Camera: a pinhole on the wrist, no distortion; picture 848 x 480 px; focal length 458.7 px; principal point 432.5 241.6 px. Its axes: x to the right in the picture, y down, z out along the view. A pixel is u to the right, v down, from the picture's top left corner.
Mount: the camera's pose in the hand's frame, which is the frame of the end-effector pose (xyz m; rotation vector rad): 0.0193 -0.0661 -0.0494 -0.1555 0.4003 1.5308
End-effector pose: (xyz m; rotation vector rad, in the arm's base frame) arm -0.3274 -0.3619 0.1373 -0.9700 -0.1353 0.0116
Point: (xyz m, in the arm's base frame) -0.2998 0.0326 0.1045
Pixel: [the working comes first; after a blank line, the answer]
In the camera's frame: 0.1753 0.0351 0.4403

615.1 278.2
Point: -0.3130 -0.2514 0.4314
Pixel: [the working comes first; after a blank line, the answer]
In the camera's frame: -0.2111 0.0055 0.2465

39.7 251.8
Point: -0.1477 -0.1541 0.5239
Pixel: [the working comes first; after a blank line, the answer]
In the camera's frame: -0.2635 -0.1571 0.3737

109.1 48.8
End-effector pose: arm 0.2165 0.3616 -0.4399 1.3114 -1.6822 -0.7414
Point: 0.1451 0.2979 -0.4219
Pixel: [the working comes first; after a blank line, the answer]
In the camera's frame: 0.0524 -0.0315 0.1411

603.0 139.1
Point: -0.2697 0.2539 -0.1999
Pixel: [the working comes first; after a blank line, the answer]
In the camera's frame: 0.2995 -0.1086 0.5364

688.6 148.7
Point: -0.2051 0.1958 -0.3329
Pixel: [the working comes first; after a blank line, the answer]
In the camera's frame: 0.1490 -0.1300 0.4903

571.9 120.0
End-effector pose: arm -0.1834 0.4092 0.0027 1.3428 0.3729 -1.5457
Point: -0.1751 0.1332 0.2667
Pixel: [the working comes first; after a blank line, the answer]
In the camera's frame: 0.1547 0.1794 0.3993

610.2 447.7
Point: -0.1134 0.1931 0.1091
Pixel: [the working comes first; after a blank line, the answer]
In the camera's frame: 0.1684 0.0429 0.2835

705.0 311.0
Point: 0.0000 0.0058 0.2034
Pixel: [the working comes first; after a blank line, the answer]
In the camera's frame: 0.3265 0.0472 0.4618

756.8 288.5
